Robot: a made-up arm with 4 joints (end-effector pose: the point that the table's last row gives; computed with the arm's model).
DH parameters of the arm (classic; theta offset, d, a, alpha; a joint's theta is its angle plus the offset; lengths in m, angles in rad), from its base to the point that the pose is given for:
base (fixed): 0 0.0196 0.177 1.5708
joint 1: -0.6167 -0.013 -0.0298 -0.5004
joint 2: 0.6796 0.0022 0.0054 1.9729
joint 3: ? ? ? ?
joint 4: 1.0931 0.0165 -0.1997 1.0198
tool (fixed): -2.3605 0.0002 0 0
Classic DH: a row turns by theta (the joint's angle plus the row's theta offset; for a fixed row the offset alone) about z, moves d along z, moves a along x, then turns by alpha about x.
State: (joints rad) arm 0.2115 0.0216 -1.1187 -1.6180
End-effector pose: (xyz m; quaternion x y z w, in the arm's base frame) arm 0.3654 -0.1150 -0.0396 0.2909 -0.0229 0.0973 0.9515
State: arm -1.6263 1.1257 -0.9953 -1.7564
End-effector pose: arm 0.2380 -0.0174 -0.2105 0.5372 0.3998 -0.0580 0.7404
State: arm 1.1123 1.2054 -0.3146 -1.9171
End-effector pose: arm 0.3079 -0.0669 0.1873 0.4869 -0.5823 0.4303 0.4885
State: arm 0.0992 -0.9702 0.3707 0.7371
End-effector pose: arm 0.2820 0.0136 0.1473 -0.8038 0.1157 0.0722 0.5791
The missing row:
joint 3: -1.2478 0.0222 -0.0527 1.7229
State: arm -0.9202 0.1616 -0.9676 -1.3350
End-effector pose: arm 0.2682 -0.1346 -0.1449 0.2544 0.3347 -0.0340 0.9067
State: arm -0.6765 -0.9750 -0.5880 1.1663
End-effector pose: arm 0.2962 0.0952 0.0462 -0.4036 0.0153 0.6487 0.6450
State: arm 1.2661 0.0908 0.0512 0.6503
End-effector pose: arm -0.0132 -0.0104 0.0588 -0.4685 -0.7311 -0.3935 0.3020
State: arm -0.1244 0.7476 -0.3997 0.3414
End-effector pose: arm 0.1340 -0.0917 0.2038 -0.2803 -0.7104 0.0095 0.6456
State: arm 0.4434 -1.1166 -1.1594 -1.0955
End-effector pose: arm 0.2620 -0.2042 -0.0574 0.0774 0.1322 -0.0995 0.9832
